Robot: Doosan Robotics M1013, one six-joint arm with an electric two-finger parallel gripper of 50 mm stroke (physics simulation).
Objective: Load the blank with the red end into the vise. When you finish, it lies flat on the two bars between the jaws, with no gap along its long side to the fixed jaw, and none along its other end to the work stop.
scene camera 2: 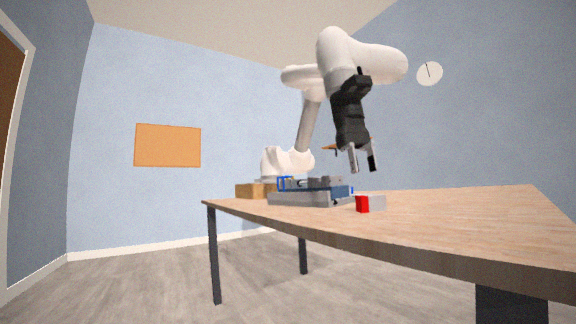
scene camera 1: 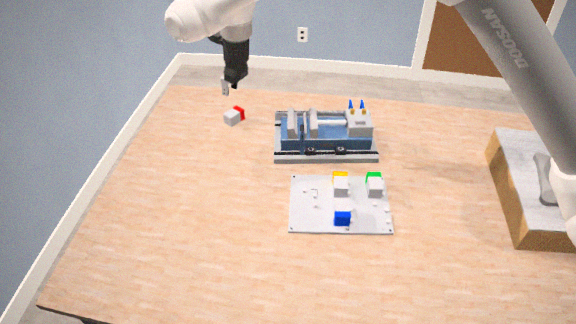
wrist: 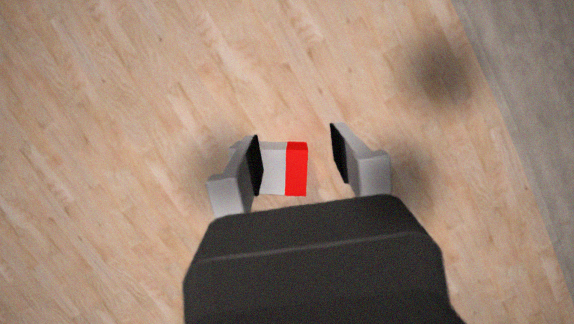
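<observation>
The blank with the red end [scene camera 1: 232,117] [scene camera 2: 377,202] [wrist: 274,170] lies on the table, left of the vise in scene camera 1. It is light grey with one red end. My gripper [scene camera 1: 230,88] [scene camera 2: 363,171] [wrist: 295,147] is open and empty, above the blank and apart from it. In the wrist view the blank's length runs from finger to finger, with the red end between them and the left finger hiding part of the grey end. The vise [scene camera 1: 325,144] [scene camera 2: 300,199] has a blue body and two upright grey jaws with a gap between them; the bars are too small to make out.
A light grey plate [scene camera 1: 300,220] in front of the vise carries a yellow-ended blank [scene camera 1: 341,187], a green-ended blank [scene camera 1: 375,188] and a blue-ended blank [scene camera 1: 342,218]. Two blue pointed parts stand at the vise's right end. The arm's base block [scene camera 1: 545,240] is at the right.
</observation>
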